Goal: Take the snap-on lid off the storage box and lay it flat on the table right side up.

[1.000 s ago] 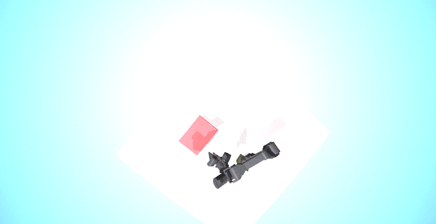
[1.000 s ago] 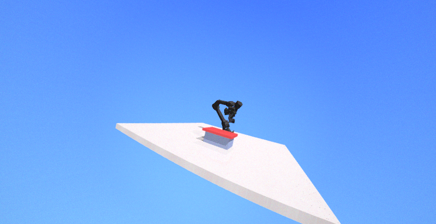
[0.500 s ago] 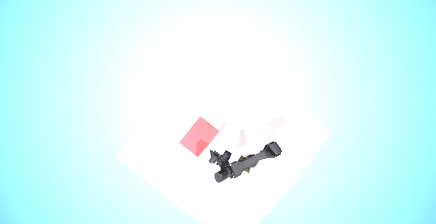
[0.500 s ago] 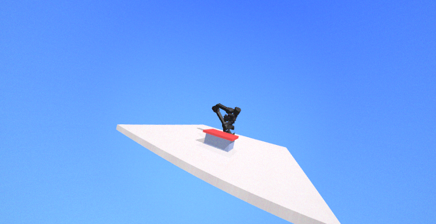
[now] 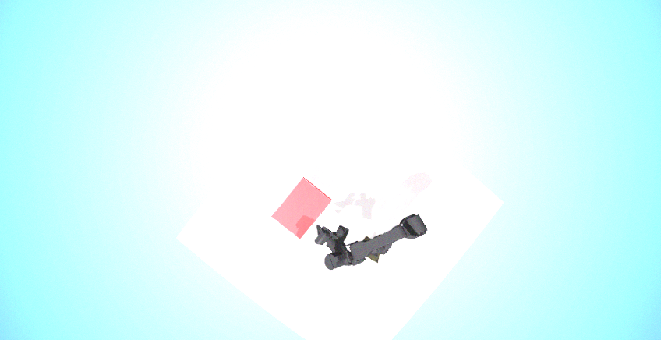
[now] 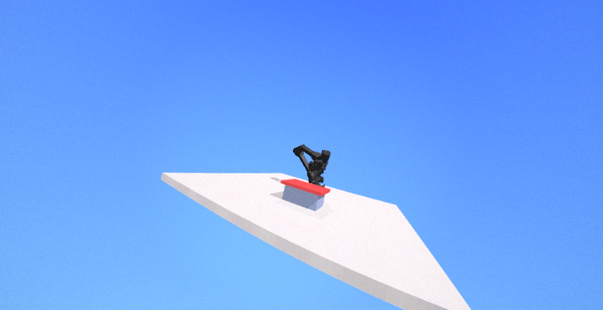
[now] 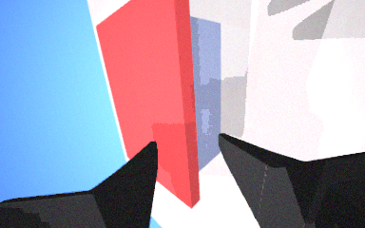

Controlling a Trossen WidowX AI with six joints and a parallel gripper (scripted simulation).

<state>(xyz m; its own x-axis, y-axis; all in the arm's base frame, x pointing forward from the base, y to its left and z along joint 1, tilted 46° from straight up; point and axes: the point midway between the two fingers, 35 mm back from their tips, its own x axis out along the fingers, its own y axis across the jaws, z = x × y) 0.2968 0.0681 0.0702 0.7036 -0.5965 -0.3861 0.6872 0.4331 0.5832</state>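
Right now the red lid is 11 cm ahead of my gripper tip, 2 cm to the right of it and 3 cm below it. From my gripper tip the other things lie so: storage box 11 cm ahead, 2 cm to the right, 8 cm below.
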